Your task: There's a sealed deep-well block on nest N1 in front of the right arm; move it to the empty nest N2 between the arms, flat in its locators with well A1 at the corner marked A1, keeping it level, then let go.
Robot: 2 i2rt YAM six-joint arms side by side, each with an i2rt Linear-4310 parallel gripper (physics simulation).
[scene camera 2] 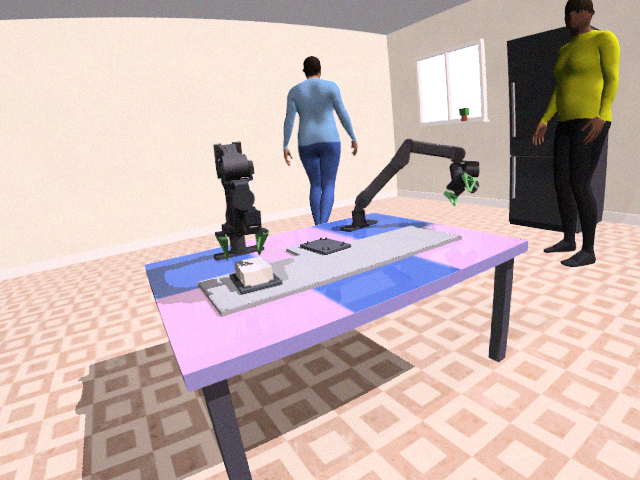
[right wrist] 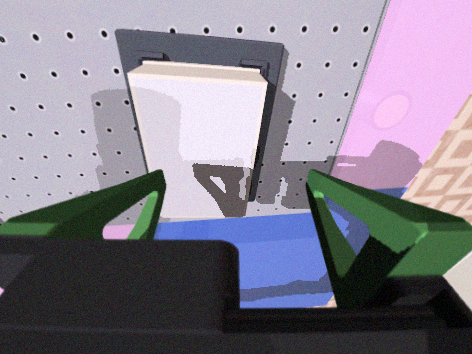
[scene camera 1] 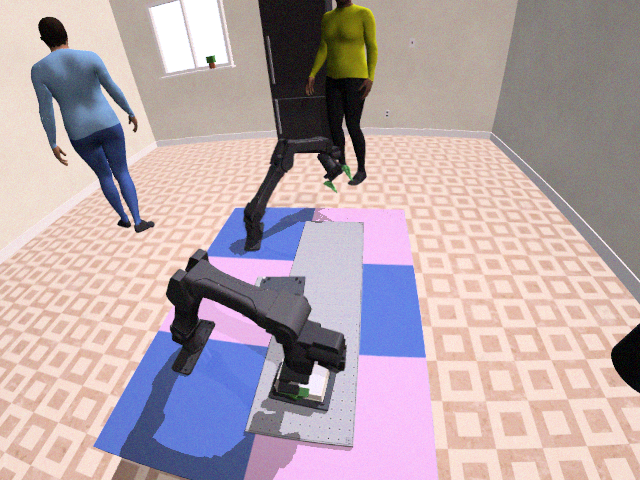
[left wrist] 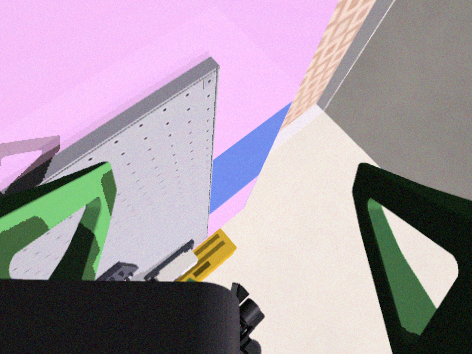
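Pixels of known places: left gripper, fingertip midpoint: (scene camera 2: pixel 461 198) (scene camera 1: pixel 344 186) (left wrist: pixel 234 176); right gripper, fingertip midpoint: (scene camera 2: pixel 243 257) (right wrist: pixel 235 177) (scene camera 1: pixel 301 381); left arm's base, origin of the base link: (scene camera 2: pixel 359 226) (scene camera 1: pixel 254 236); right arm's base, origin of the base link: (scene camera 2: pixel 239 253) (scene camera 1: pixel 194 346).
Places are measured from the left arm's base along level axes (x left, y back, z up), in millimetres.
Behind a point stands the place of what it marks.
The white sealed block (scene camera 1: pixel 318 383) {x -738, y -266, z 67 mm} (scene camera 2: pixel 253 272) {x -746, y -278, z 62 mm} (left wrist: pixel 181 265) {x -679, y -247, z 51 mm} (right wrist: pixel 220 120) {x -738, y -254, z 67 mm} sits flat on the dark nest N1 (scene camera 1: pixel 319 405) {x -782, y -263, z 25 mm} (scene camera 2: pixel 258 287) {x -748, y -297, z 22 mm} (right wrist: pixel 200 47) {x -734, y -294, z 25 mm}. My right gripper (scene camera 2: pixel 242 255) {x -741, y -224, z 94 mm} (right wrist: pixel 235 177) {x -741, y -224, z 94 mm} is open and empty. Its fingertips are above the block's near end in the right wrist view, and a finger's shadow falls on the lid. The dark nest N2 (scene camera 1: pixel 284 282) {x -328, y -158, z 25 mm} (scene camera 2: pixel 325 245) {x -366, y -161, z 25 mm} (left wrist: pixel 120 271) {x -323, y -221, z 25 mm} lies between the arms with small upright locators and nothing on it. My left gripper (scene camera 1: pixel 343 184) {x 164, y -440, z 129 mm} (scene camera 2: pixel 461 195) {x 164, y -440, z 129 mm} (left wrist: pixel 234 176) {x 164, y -440, z 129 mm} is open and empty, raised far from both nests. No A1 mark is readable.
A grey perforated board (scene camera 1: pixel 330 258) {x -207, y -336, z 13 mm} (scene camera 2: pixel 382 255) {x -324, y -394, z 13 mm} (left wrist: pixel 165 140) {x -31, y -432, z 13 mm} (right wrist: pixel 50 90) {x -602, y -292, z 13 mm} lies under N1 on the pink and blue table (scene camera 2: pixel 232 351) {x -949, y -504, z 0 mm}. A yellow slotted object (left wrist: pixel 215 247) shows beyond the block. Two people (scene camera 1: pixel 85 95) (scene camera 1: pixel 348 46) stand away from the table.
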